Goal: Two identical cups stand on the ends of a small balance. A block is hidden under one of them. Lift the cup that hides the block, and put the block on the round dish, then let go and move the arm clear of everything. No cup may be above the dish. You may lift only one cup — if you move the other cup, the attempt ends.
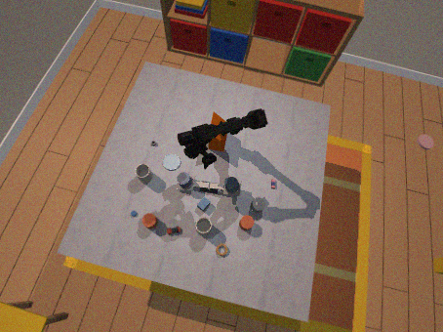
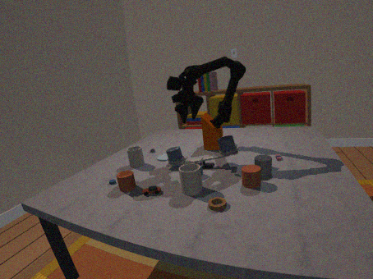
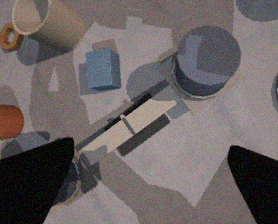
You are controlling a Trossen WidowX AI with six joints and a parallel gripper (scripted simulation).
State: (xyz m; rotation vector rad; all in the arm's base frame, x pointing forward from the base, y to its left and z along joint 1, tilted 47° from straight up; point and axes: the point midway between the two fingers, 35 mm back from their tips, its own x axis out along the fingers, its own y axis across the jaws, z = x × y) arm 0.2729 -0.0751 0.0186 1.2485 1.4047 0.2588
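Now: the grey-blue cup 150 mm below my gripper tip, 80 mm to the right of it and 60 mm ahead of it. Round my gripper tip: grey piece: 170 mm below, 60 mm to the right, 60 mm ahead; red toy car: 320 mm ahead, 200 mm below, 30 mm to the right; pale round dish: 210 mm below, 190 mm to the right, 40 mm behind.
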